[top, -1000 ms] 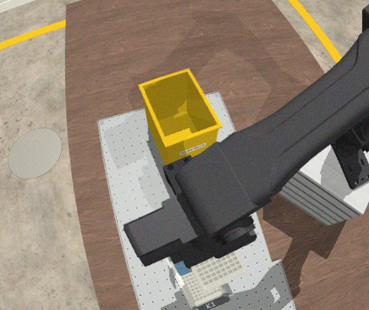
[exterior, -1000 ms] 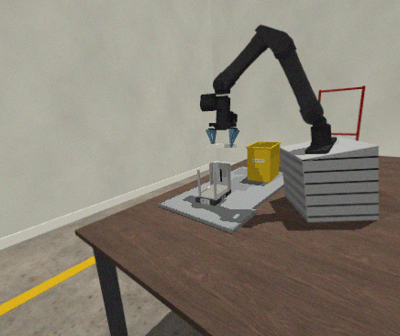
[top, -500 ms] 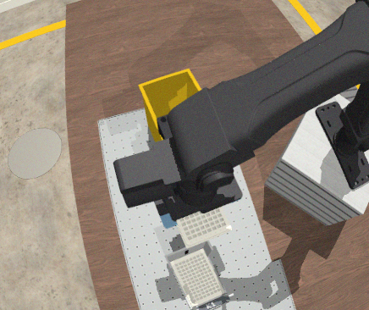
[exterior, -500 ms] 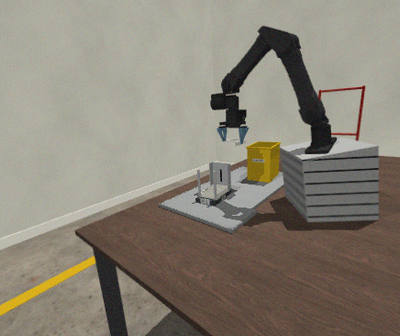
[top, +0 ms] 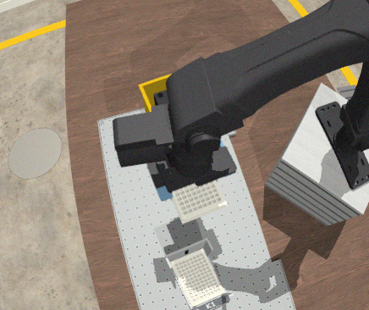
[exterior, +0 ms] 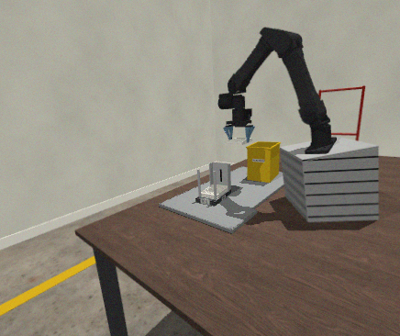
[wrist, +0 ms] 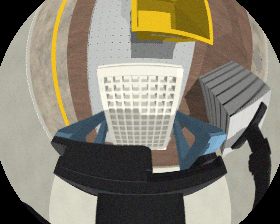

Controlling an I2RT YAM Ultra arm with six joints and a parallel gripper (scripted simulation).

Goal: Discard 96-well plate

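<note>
Now: hand 40 mm past the yellow plastics bin W1, 200 mm to the left of it and 140 mm above it.
</note>
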